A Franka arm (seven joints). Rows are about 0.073 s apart.
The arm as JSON. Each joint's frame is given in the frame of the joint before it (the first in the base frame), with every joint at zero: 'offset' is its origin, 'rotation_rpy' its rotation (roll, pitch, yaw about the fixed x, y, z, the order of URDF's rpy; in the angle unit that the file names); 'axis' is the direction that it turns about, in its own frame. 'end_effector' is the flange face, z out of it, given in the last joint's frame.
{
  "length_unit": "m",
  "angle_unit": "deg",
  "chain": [
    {
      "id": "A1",
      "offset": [
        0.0,
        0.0,
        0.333
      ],
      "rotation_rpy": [
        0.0,
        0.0,
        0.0
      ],
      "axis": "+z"
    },
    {
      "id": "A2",
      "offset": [
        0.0,
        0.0,
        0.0
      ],
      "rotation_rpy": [
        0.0,
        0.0,
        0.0
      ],
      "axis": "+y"
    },
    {
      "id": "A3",
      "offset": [
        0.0,
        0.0,
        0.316
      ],
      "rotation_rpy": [
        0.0,
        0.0,
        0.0
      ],
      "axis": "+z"
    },
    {
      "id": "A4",
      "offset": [
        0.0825,
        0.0,
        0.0
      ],
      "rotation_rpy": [
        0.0,
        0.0,
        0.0
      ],
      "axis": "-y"
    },
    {
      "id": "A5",
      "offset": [
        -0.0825,
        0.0,
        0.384
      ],
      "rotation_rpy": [
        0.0,
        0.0,
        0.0
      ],
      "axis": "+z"
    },
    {
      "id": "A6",
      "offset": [
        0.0,
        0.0,
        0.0
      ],
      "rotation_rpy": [
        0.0,
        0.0,
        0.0
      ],
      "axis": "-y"
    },
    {
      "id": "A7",
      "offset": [
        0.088,
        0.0,
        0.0
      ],
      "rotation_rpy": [
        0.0,
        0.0,
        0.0
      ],
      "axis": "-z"
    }
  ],
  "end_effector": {
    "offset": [
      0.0,
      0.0,
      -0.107
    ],
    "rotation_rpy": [
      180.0,
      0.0,
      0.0
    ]
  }
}
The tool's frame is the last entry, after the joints.
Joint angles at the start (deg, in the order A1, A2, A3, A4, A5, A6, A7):
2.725, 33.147, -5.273, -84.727, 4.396, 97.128, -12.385
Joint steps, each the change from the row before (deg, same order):
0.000, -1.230, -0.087, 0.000, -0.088, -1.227, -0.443
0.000, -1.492, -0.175, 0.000, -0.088, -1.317, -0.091
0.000, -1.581, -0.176, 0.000, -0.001, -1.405, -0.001
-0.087, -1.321, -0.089, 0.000, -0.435, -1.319, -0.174
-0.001, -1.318, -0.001, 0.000, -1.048, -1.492, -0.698
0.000, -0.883, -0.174, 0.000, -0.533, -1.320, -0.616
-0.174, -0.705, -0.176, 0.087, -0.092, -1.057, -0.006
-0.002, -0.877, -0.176, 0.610, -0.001, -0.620, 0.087
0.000, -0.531, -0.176, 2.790, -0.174, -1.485, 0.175
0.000, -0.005, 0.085, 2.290, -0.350, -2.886, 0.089
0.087, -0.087, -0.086, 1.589, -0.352, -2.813, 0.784
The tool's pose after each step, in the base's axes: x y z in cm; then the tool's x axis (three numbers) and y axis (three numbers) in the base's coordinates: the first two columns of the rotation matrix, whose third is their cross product. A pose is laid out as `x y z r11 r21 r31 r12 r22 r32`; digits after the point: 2 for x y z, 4 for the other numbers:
66.17 -1.40 32.91 0.9257 0.1679 -0.3390 0.1437 -0.9850 -0.0955
65.86 -1.56 34.53 0.9267 0.1680 -0.3361 0.1439 -0.9850 -0.0954
65.48 -1.72 36.23 0.9282 0.1664 -0.3329 0.1421 -0.9851 -0.0964
65.08 -1.96 37.63 0.9275 0.1682 -0.3338 0.1453 -0.9851 -0.0925
64.61 -2.14 39.00 0.9231 0.1817 -0.3389 0.1630 -0.9831 -0.0832
64.20 -2.39 39.90 0.9184 0.1899 -0.3470 0.1726 -0.9817 -0.0805
63.89 -2.76 40.67 0.9178 0.1847 -0.3514 0.1670 -0.9827 -0.0802
63.80 -2.92 42.07 0.9237 0.1808 -0.3377 0.1644 -0.9834 -0.0767
64.12 -3.05 44.68 0.9345 0.1761 -0.3092 0.1637 -0.9843 -0.0657
64.02 -2.96 46.20 0.9307 0.1767 -0.3201 0.1653 -0.9842 -0.0627
63.70 -2.94 47.29 0.9260 0.1631 -0.3405 0.1530 -0.9866 -0.0564

